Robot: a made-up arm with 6 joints. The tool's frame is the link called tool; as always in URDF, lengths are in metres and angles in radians. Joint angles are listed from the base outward. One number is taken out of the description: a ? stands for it. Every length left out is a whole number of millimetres.
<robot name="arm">
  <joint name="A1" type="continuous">
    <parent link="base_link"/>
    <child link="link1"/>
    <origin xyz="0.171 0.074 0.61" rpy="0 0 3.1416"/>
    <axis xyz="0 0 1"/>
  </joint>
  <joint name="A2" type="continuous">
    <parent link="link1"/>
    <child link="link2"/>
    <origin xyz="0.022 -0.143 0" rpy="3.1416 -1.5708 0"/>
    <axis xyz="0 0 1"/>
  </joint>
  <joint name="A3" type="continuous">
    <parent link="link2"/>
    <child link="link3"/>
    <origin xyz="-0.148 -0.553 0" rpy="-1.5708 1.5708 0"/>
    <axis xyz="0 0 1"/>
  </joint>
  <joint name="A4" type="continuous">
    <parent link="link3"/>
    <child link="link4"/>
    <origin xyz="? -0.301 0" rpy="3.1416 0 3.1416"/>
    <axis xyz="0 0 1"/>
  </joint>
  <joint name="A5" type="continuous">
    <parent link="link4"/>
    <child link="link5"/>
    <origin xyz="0.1 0.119 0" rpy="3.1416 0 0"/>
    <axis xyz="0 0 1"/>
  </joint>
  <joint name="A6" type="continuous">
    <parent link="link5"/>
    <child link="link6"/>
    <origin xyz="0.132 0.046 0" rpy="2.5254 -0.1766 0.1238"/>
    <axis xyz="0 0 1"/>
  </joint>
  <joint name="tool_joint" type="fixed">
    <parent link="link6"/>
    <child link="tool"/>
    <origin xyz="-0.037 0.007 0" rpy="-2.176 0.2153 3.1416"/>
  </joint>
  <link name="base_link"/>
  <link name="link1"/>
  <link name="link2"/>
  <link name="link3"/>
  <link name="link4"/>
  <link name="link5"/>
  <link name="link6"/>
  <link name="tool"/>
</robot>
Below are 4 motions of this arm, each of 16 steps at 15 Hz.
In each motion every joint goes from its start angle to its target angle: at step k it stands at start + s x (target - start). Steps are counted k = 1, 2, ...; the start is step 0. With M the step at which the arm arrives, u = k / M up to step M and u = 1 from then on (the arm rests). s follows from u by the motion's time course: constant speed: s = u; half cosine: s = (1 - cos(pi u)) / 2; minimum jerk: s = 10 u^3 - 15 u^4 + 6 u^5.
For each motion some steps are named. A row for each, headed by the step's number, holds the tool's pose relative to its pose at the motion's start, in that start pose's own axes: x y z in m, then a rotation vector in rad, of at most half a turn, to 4 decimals.
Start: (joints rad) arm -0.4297 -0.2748 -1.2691 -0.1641 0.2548 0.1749
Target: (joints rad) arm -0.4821 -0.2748 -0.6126 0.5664 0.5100 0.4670
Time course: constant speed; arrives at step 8
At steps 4, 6, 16:
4: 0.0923 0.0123 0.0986 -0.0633 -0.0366 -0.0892
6: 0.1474 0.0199 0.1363 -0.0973 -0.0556 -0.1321
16: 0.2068 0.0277 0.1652 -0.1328 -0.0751 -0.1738

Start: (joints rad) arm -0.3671 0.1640 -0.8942 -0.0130 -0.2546 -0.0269
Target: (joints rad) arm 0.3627 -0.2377 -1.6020 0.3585 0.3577 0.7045
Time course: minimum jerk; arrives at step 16
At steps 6, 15, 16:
6: -0.0558 -0.0224 -0.1914 0.1880 -0.3008 -0.1574
15: -0.1184 0.1617 -0.5787 0.6542 -0.7846 -0.8584
16: -0.1185 0.1626 -0.5794 0.6553 -0.7853 -0.8610

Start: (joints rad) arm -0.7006 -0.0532 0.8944 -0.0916 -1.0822 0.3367
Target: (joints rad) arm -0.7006 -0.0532 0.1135 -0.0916 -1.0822 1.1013
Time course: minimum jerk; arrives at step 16
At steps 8, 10, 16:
8: -0.1725 -0.0352 -0.0242 0.0216 -0.6793 -0.2755
10: -0.2476 -0.0476 -0.0585 0.0553 -0.9759 -0.4160
16: -0.3315 -0.0586 -0.1199 0.1186 -1.3287 -0.6025

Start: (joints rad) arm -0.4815 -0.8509 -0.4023 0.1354 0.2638 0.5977
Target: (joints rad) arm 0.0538 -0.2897 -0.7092 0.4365 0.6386 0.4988
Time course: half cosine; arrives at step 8
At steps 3, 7, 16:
3: 0.1312 -0.0339 0.0352 -0.0366 0.0146 0.2266
7: 0.4437 -0.0182 0.0397 -0.0149 0.0101 0.7346
16: 0.4619 -0.0130 0.0372 -0.0094 0.0084 0.7647

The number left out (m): -0.224
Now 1 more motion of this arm.
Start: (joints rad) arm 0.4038 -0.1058 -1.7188 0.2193 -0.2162 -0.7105
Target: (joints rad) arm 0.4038 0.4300 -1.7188 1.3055 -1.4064 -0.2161
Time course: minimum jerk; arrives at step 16
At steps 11, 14, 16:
11: 0.4765 -0.2901 -0.0214 -0.1591 -2.1876 0.1923
14: 0.5734 -0.3060 0.0206 -0.0195 -2.6332 0.1673
16: 0.5823 -0.3070 0.0253 -0.0026 -2.6763 0.1627

